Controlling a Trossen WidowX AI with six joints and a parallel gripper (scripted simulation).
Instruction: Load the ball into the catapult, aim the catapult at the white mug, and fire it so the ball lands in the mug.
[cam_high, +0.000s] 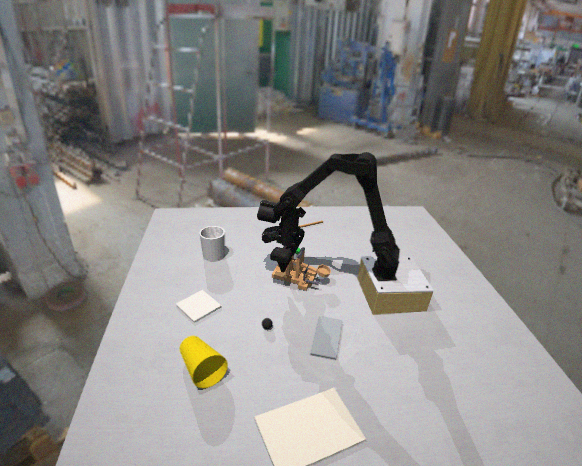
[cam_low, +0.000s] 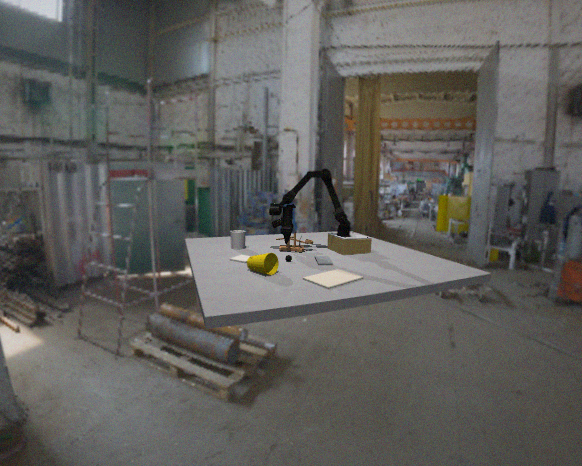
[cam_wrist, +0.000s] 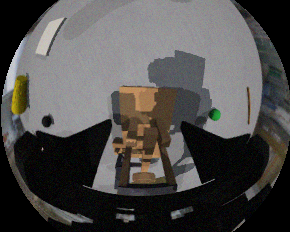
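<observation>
The black ball is 25 cm to the left of my gripper tip, 8 cm ahead of it and 3 cm below it. The rest, counted from my gripper tip: green dot (13 cm to the right, 6 cm behind, 3 cm below); wooden catapult (6 cm behind, 5 cm to the left, 1 cm above); white mug (26 cm ahead, 13 cm to the right, 1 cm below).
</observation>
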